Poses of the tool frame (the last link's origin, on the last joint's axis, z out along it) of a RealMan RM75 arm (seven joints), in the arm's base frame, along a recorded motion.
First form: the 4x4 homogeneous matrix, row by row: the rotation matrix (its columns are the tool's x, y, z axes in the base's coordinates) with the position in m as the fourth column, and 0 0 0 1 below. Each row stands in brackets.
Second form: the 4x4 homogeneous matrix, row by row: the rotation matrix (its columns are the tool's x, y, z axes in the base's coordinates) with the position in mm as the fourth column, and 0 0 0 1 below. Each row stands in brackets. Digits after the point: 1 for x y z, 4 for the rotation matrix.
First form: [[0.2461 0.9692 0.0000 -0.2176], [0.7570 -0.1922 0.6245 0.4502], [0.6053 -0.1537 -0.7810 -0.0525], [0 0 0 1]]
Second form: [[0.2461 0.9692 0.0000 -217.6], [0.7570 -0.1922 0.6245 450.2], [0.6053 -0.1537 -0.7810 -52.5], [0 0 0 1]]
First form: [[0.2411 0.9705 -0.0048 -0.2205], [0.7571 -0.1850 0.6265 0.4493], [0.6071 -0.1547 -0.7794 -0.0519], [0 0 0 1]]
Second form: [[0.2411 0.9705 -0.0048 -220.5], [0.7571 -0.1850 0.6265 449.3], [0.6071 -0.1547 -0.7794 -51.9], [0 0 0 1]]
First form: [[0.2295 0.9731 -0.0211 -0.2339], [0.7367 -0.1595 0.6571 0.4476], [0.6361 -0.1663 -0.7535 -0.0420], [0 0 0 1]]
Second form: [[0.2295 0.9731 -0.0211 -233.9], [0.7367 -0.1595 0.6571 447.6], [0.6361 -0.1663 -0.7535 -42.0], [0 0 0 1]]
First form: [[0.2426 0.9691 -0.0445 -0.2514], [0.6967 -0.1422 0.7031 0.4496], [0.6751 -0.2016 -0.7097 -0.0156], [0 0 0 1]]
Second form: [[0.2426 0.9691 -0.0445 -251.4], [0.6967 -0.1422 0.7031 449.6], [0.6751 -0.2016 -0.7097 -15.6], [0 0 0 1]]
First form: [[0.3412 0.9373 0.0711 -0.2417], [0.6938 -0.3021 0.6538 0.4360], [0.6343 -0.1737 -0.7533 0.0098], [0 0 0 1]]
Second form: [[0.3412 0.9373 0.0711 -241.7], [0.6938 -0.3021 0.6538 436.0], [0.6343 -0.1737 -0.7533 9.8], [0 0 0 1]]
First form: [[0.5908 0.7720 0.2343 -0.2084], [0.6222 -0.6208 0.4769 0.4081], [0.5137 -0.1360 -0.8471 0.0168], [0 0 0 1]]
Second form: [[0.5908 0.7720 0.2343 -208.4], [0.6222 -0.6208 0.4769 408.1], [0.5137 -0.1360 -0.8471 16.8], [0 0 0 1]]
